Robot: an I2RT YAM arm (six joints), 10 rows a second.
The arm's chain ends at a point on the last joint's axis. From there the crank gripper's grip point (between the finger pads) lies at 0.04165 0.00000 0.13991 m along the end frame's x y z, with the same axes.
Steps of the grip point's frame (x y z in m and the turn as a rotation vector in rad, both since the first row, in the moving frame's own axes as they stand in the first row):
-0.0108, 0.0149, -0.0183, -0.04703, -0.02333, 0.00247
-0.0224, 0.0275, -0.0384, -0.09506, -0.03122, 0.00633
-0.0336, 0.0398, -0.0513, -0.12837, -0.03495, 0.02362
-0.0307, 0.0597, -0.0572, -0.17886, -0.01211, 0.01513
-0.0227, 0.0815, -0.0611, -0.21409, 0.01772, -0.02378
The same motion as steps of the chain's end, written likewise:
-0.0075, 0.0082, -0.0191, -0.04703, -0.02333, 0.00247
-0.0180, 0.0139, -0.0390, -0.09506, -0.03122, 0.00633
-0.0285, 0.0209, -0.0515, -0.12837, -0.03495, 0.02362
-0.0288, 0.0342, -0.0554, -0.17886, -0.01211, 0.01513
-0.0255, 0.0529, -0.0573, -0.21409, 0.01772, -0.02378

